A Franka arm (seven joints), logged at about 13 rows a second.
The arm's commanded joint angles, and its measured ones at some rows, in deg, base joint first. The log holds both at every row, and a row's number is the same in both.
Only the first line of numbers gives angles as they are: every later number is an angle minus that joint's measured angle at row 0.
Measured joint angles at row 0:
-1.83, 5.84, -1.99, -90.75, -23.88, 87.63, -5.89
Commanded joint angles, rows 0 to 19:
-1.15, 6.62, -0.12, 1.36, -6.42, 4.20, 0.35
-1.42, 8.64, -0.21, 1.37, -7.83, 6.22, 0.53
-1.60, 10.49, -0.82, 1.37, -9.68, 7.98, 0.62
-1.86, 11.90, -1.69, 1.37, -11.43, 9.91, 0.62
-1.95, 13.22, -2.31, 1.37, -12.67, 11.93, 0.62
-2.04, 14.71, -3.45, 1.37, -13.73, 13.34, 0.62
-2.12, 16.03, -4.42, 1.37, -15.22, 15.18, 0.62
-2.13, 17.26, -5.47, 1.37, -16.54, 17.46, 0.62
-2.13, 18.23, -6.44, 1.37, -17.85, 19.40, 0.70
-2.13, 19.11, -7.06, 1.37, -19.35, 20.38, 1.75
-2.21, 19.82, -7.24, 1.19, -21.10, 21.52, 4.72
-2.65, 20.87, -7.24, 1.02, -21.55, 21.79, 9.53
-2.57, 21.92, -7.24, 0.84, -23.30, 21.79, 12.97
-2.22, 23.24, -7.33, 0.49, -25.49, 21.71, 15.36
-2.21, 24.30, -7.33, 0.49, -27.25, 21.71, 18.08
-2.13, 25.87, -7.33, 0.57, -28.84, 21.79, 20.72
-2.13, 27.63, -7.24, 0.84, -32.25, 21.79, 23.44
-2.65, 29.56, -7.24, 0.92, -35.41, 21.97, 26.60
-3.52, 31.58, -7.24, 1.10, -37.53, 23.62, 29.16
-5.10, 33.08, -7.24, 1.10, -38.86, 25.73, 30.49
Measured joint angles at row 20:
-3.10, 30.08, -6.95, 0.02, -35.80, 22.82, 27.47
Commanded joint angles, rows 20 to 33:
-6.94, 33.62, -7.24, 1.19, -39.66, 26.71, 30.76
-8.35, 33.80, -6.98, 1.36, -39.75, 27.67, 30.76
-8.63, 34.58, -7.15, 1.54, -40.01, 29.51, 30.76
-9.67, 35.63, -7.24, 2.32, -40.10, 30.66, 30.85
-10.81, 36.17, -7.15, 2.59, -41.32, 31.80, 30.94
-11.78, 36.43, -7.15, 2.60, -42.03, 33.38, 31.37
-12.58, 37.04, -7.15, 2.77, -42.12, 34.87, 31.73
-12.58, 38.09, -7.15, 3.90, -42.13, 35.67, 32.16
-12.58, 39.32, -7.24, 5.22, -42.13, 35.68, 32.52
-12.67, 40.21, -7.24, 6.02, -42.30, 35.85, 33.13
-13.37, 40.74, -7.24, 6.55, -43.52, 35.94, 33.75
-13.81, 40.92, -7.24, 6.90, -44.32, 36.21, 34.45
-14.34, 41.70, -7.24, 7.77, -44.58, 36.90, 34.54
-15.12, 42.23, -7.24, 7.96, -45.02, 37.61, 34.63
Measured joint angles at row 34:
-13.46, 40.40, -7.32, 5.65, -43.17, 35.99, 33.47
